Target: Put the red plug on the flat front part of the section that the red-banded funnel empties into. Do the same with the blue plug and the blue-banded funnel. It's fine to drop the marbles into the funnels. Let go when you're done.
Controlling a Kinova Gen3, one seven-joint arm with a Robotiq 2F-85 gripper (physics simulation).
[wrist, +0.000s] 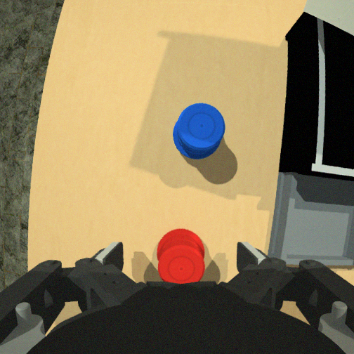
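Note:
A red plug point(181, 265) stands upright on the light wooden table at the lower middle of the view. My gripper point(179, 255) is open, with one finger to the left and one to the right of the red plug, apart from it. Part of the plug's near side lies close to the dark gripper body in the picture. A blue plug point(200, 129) stands upright on the table above the centre of the view, farther out than the red one. The funnels with their red and blue bands do not show.
A black box with light rails point(321, 100) stands at the right edge. Below it is a grey tray section point(317, 232) with a flat floor and low walls. A pale grey slanted panel point(332, 14) shows at the top right. The table point(85, 150) ends at the left, above a dark stone-like floor point(15, 125).

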